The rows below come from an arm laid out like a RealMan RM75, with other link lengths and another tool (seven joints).
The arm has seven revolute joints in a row. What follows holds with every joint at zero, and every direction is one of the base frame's.
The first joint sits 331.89 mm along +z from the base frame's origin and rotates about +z.
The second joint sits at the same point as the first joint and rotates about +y.
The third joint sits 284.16 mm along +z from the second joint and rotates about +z.
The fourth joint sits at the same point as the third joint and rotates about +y.
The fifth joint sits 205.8 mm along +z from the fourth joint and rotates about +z.
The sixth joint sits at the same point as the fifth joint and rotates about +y.
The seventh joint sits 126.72 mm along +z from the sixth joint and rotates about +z.
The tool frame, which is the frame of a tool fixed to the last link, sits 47 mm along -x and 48 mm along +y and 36 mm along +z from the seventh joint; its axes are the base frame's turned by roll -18.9, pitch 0 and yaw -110 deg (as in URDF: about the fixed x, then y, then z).
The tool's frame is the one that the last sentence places.
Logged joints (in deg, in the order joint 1, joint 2, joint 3, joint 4, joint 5, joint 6, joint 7), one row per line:
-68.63, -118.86, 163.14, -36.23, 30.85, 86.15, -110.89
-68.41, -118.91, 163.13, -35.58, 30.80, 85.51, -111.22
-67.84, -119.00, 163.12, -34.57, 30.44, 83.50, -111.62
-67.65, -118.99, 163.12, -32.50, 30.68, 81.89, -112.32
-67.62, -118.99, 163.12, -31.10, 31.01, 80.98, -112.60
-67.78, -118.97, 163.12, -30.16, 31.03, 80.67, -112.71
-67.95, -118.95, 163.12, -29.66, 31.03, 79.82, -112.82
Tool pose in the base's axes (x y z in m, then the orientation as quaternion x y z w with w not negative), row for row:
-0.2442, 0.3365, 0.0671, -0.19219, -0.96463, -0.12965, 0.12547
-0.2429, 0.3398, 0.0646, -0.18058, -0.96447, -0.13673, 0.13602
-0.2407, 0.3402, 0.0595, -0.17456, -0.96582, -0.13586, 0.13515
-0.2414, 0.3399, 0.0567, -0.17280, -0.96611, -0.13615, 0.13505
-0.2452, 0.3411, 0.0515, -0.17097, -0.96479, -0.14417, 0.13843
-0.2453, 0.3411, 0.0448, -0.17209, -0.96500, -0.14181, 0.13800
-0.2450, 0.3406, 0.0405, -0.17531, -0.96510, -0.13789, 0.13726
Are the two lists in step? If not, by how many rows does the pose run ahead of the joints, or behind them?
The pose runs 2 rows behind the joints: the pose in row i belongs to the joints in row i - 2.
